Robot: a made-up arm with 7 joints. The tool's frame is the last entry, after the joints. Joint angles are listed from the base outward.
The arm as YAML. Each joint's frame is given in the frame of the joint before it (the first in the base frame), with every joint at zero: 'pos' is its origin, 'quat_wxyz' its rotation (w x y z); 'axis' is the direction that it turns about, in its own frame. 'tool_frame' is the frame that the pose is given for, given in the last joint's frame.
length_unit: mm
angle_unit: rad
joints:
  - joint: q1
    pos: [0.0, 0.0, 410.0]
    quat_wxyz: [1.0, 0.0, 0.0, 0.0]
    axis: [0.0, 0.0, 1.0]
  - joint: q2
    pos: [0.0, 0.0, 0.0]
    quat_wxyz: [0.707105, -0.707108, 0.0, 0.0]
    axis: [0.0, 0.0, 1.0]
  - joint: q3
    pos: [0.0, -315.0, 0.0]
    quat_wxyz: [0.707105, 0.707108, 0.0, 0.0]
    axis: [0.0, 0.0, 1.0]
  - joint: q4
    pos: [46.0, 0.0, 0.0]
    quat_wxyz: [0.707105, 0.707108, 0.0, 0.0]
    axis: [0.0, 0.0, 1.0]
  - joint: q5
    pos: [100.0, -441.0, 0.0]
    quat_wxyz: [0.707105, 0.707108, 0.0, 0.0]
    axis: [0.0, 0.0, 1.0]
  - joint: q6
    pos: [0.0, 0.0, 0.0]
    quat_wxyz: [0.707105, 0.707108, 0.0, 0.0]
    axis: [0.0, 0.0, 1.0]
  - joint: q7
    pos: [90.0, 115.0, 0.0]
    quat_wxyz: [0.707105, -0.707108, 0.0, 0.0]
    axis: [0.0, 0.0, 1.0]
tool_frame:
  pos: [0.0, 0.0, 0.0]
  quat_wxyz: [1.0, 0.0, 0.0, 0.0]
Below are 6 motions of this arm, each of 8 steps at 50 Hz.
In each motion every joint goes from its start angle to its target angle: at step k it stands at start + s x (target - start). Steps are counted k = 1, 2, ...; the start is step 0. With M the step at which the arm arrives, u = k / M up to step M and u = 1 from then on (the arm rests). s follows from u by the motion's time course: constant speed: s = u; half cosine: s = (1 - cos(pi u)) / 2; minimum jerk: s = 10 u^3 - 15 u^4 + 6 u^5.
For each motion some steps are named. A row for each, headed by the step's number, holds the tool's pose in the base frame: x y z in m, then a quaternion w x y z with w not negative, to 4 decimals.
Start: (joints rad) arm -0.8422 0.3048 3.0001 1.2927 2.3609 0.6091 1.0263
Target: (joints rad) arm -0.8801 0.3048 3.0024 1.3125 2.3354 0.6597 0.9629
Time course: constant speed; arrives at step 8
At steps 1, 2, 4, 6, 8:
1: -0.2778 0.4571 0.8342 0.1560 -0.4944 0.1790 0.8362
2: -0.2761 0.4578 0.8364 0.1613 -0.4940 0.1739 0.8365
4: -0.2727 0.4591 0.8407 0.1719 -0.4931 0.1638 0.8369
6: -0.2693 0.4604 0.8449 0.1825 -0.4921 0.1537 0.8372
8: -0.2659 0.4616 0.8492 0.1932 -0.4911 0.1436 0.8372

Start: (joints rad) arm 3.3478 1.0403 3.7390 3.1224 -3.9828 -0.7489 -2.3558
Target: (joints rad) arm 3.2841 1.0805 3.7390 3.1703 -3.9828 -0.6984 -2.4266
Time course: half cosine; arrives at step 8
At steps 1, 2, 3, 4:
1: -0.5962 -0.1851 0.8912 0.3945 0.1596 0.0476 -0.9037
2: -0.6009 -0.1830 0.8871 0.3886 0.1663 0.0468 -0.9051
3: -0.6080 -0.1798 0.8808 0.3797 0.1764 0.0455 -0.9070
4: -0.6163 -0.1759 0.8733 0.3691 0.1883 0.0439 -0.9090

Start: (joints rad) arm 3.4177 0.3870 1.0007 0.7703 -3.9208 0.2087 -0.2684
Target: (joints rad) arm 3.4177 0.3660 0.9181 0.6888 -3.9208 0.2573 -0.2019
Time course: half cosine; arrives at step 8
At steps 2, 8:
2: -0.1432 -0.4316 0.2390 0.2519 0.4177 0.8141 -0.3152
8: -0.1546 -0.3955 0.2136 0.2499 0.4639 0.7976 -0.2935

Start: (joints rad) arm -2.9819 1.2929 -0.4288 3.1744 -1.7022 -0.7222 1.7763
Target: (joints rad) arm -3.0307 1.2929 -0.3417 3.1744 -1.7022 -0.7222 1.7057
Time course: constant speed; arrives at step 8
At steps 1, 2, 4, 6, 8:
1: -0.7212 -0.2640 0.6128 0.6594 0.4163 -0.6153 0.1157
2: -0.7224 -0.2597 0.6144 0.6617 0.4145 -0.6140 0.1153
4: -0.7246 -0.2509 0.6175 0.6665 0.4110 -0.6114 0.1143
6: -0.7267 -0.2420 0.6207 0.6712 0.4073 -0.6088 0.1132
8: -0.7287 -0.2331 0.6238 0.6761 0.4037 -0.6062 0.1120

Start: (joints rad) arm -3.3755 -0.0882 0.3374 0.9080 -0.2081 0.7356 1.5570
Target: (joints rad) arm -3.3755 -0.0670 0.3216 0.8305 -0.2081 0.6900 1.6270
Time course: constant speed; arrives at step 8
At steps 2, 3, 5, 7, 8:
2: -0.5534 -0.0545 0.4697 0.1477 -0.6113 -0.7770 0.0277
3: -0.5517 -0.0532 0.4639 0.1447 -0.6153 -0.7744 0.0266
5: -0.5479 -0.0507 0.4521 0.1386 -0.6232 -0.7693 0.0243
7: -0.5439 -0.0482 0.4405 0.1326 -0.6311 -0.7639 0.0219
8: -0.5418 -0.0470 0.4348 0.1296 -0.6350 -0.7612 0.0207

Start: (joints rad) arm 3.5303 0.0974 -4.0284 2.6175 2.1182 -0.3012 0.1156
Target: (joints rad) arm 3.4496 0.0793 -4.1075 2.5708 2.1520 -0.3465 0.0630
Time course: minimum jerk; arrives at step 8
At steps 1, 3, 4, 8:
1: 0.1220 -0.2515 1.2027 0.7044 0.0952 0.3305 -0.6209
3: 0.1211 -0.2598 1.1977 0.6852 0.1015 0.3406 -0.6357
4: 0.1198 -0.2670 1.1932 0.6682 0.1073 0.3493 -0.6481
8: 0.1152 -0.2833 1.1830 0.6291 0.1208 0.3680 -0.6740

